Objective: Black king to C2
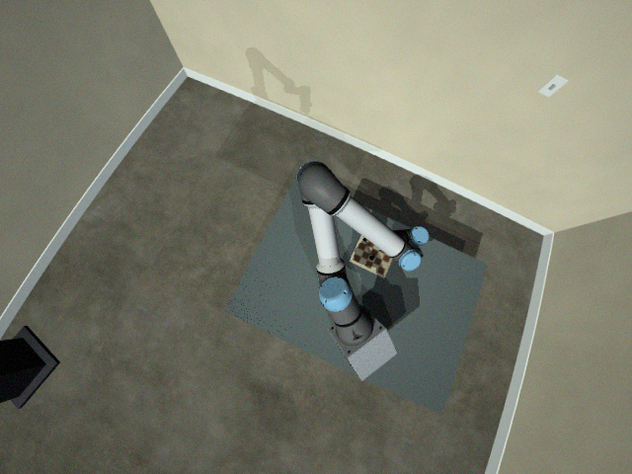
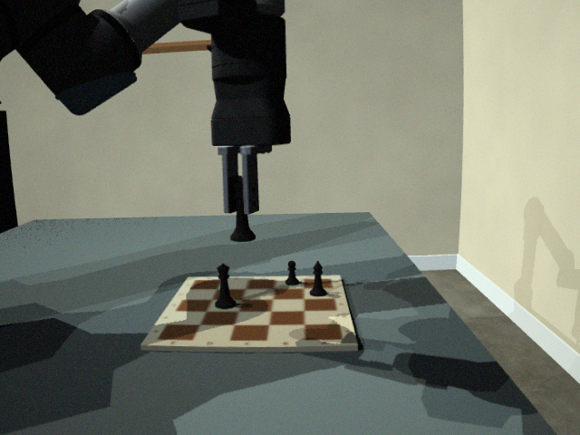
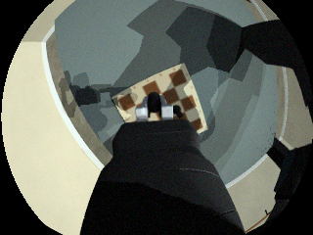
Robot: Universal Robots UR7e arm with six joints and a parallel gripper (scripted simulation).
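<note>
My gripper is now 5 cm past the black queen, 6 cm to the right of it and 12 cm above it. From my hand the other things lie so: chessboard: 1 cm behind, 7 cm to the left, 15 cm below; black king: 1 cm below; black bishop: 6 cm ahead, 12 cm to the left, 12 cm below.
</note>
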